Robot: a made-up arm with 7 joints.
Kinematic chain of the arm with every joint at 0, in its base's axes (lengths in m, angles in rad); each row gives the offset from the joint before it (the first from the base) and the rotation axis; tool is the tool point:
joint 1: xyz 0 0 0.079 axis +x
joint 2: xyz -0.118 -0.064 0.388 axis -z
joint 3: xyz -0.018 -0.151 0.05 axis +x
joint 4: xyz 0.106 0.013 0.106 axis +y
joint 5: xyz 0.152 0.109 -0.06 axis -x
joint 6: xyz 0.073 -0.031 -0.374 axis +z
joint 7: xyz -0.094 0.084 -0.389 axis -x
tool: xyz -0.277 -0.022 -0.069
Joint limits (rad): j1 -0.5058..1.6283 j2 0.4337..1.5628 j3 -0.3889..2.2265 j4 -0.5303..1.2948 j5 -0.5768..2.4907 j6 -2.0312..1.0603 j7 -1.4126..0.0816
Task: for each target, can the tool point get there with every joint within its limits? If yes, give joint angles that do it. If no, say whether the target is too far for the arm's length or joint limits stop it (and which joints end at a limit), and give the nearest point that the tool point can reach.
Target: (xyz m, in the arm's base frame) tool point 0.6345 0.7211 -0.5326
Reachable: no: joint limits stop it (at a limit: joint 1, joint 3, joint 6) | nearest point 0.4417 0.3795 -0.4014 | short by 0.414 m
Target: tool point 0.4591 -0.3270 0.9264
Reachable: yes | joints 0.1829 1.4123 1.7542 -0.2686 -0.1083 -0.1146 -0.4783
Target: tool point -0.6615 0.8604 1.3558
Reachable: no: joint limits stop it (at a limit: joint 1, joint 3, joint 4, joint 5) | nearest point -0.5877 0.7541 1.2194 | short by 0.188 m
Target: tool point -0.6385 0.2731 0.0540
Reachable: yes | joints 0.7317 0.8593 0.2891 1.0819 0.8179 -1.6638 -0.0450
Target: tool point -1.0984 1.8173 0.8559
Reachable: no: too far | nearest point -0.6657 0.9602 0.7622 | short by 0.965 m
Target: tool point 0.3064 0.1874 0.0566
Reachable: yes | joints 0.8575 0.9135 0.8768 0.0697 0.6040 -0.9956 -0.4518
